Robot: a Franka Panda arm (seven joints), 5 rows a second.
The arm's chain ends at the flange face. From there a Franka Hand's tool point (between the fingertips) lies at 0.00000 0.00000 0.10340 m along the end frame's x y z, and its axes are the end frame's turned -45 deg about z.
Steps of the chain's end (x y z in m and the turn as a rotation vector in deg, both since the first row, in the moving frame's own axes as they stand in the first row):
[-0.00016 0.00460 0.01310 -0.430 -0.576 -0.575]
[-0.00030 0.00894 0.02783 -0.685 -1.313 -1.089]
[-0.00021 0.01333 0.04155 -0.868 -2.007 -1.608]
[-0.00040 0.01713 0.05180 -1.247 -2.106 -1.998]
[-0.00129 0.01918 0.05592 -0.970 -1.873 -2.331]
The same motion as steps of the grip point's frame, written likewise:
[-0.00465 0.00296 0.01309 0.103 -0.711 -0.575]
[-0.00909 0.00533 0.02780 0.444 -1.413 -1.089]
[-0.01326 0.00788 0.04147 0.805 -2.033 -1.608]
[-0.01669 0.01081 0.05171 0.607 -2.371 -1.998]
[-0.01812 0.01157 0.05585 0.639 -2.010 -2.331]

